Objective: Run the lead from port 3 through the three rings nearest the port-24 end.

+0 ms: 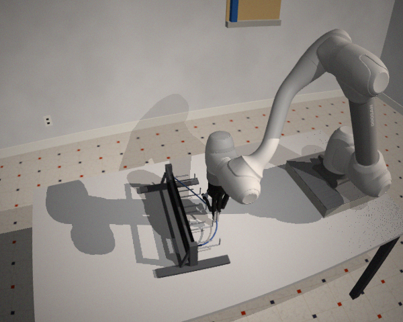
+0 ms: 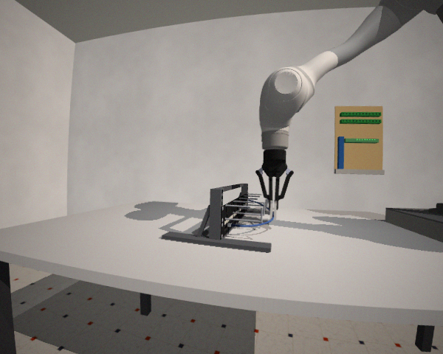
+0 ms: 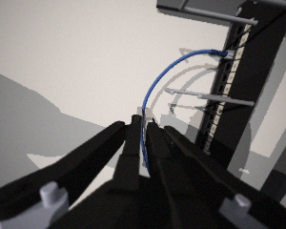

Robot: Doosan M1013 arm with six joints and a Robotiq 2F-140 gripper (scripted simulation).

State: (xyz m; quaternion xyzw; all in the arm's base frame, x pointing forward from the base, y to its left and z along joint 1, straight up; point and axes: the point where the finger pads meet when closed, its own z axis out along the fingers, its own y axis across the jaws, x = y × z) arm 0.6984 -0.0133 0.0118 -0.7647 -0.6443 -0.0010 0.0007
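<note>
Now: the dark rack 130 mm ahead of my hand and 80 mm to the right of it.
</note>
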